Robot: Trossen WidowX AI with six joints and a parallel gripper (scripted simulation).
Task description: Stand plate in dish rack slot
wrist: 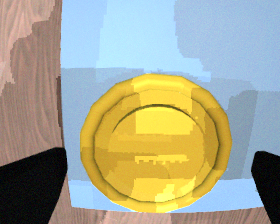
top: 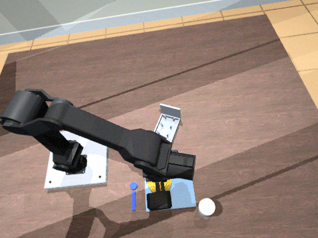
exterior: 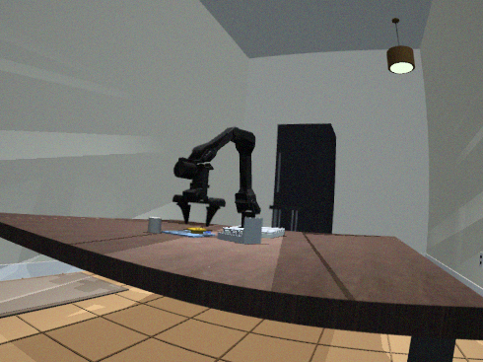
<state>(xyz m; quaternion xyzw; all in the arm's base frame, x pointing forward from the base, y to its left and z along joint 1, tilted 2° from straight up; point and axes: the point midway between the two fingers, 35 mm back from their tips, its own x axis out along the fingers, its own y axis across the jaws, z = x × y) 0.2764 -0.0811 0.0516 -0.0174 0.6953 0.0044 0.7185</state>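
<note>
My gripper tip is 20 mm above the yellow plate. Also, from my gripper tip: light blue mat 30 mm below, 20 mm ahead, 10 mm to the right; then grey dish rack 180 mm to the left, 30 mm ahead, 10 mm below; then white cup 130 mm ahead, 90 mm to the right, 10 mm below.
</note>
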